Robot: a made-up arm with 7 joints. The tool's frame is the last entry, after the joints.
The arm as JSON. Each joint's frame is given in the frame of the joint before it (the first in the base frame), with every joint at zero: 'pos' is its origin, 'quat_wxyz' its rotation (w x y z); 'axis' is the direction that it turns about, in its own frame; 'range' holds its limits. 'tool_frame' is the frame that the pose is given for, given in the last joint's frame.
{
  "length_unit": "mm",
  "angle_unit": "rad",
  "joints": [
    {
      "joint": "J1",
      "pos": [
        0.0,
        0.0,
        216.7
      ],
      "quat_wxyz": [
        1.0,
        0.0,
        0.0,
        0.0
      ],
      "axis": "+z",
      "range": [
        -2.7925,
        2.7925
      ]
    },
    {
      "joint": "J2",
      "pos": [
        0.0,
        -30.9,
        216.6
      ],
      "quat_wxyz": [
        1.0,
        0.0,
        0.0,
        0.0
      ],
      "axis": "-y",
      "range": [
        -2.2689,
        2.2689
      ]
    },
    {
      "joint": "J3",
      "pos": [
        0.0,
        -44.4,
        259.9
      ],
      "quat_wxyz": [
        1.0,
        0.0,
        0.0,
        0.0
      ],
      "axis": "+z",
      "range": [
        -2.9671,
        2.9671
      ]
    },
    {
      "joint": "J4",
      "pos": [
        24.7,
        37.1,
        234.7
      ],
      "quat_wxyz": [
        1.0,
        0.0,
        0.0,
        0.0
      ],
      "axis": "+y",
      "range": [
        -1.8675,
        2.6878
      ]
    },
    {
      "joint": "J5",
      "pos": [
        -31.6,
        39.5,
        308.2
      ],
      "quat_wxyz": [
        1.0,
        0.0,
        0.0,
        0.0
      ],
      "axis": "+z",
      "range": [
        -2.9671,
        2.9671
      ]
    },
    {
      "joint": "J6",
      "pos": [
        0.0,
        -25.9,
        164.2
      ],
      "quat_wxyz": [
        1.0,
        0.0,
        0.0,
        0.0
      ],
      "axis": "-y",
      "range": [
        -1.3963,
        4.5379
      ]
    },
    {
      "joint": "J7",
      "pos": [
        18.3,
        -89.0,
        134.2
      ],
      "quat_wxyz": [
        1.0,
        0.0,
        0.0,
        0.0
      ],
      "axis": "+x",
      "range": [
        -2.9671,
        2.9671
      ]
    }
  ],
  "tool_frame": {
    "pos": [
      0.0,
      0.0,
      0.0
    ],
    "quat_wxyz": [
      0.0,
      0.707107,
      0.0,
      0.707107
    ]
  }
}
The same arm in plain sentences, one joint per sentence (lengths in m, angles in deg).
The arm has seven revolute joints in a row. What follows holds with every joint at zero, and every direction is one of the base frame's.
The first joint is mounted 0.2167 m along +z from the base frame's origin and rotates about +z, from -160 to 160 deg.
The second joint is mounted 0.0309 m along -y and 0.2166 m along +z from the first joint and rotates about -y, from -130 to 130 deg.
The third joint is mounted 0.0444 m along -y and 0.2599 m along +z from the second joint and rotates about +z, from -170 to 170 deg.
The fourth joint is mounted 0.0247 m along +x and 0.0371 m along +y and 0.2347 m along +z from the third joint and rotates about +y, from -107 to 154 deg.
The fifth joint is mounted 0.0316 m along -x and 0.0395 m along +y and 0.3082 m along +z from the fourth joint and rotates about +z, from -170 to 170 deg.
The sixth joint is mounted 0.0259 m along -y and 0.1642 m along +z from the fifth joint and rotates about -y, from -80 to 260 deg.
The seventh joint is mounted 0.0183 m along +x and 0.089 m along -y and 0.1342 m along +z from the sixth joint and rotates about +x, from -170 to 170 deg.
The tool frame, which is the frame that the pose is given for, is mounted at the same point as the seventh joint; its axes are the base frame's turned by roll 180, pitch -90 and yaw 0 deg (as in URDF: about the fixed x, then y, then z).

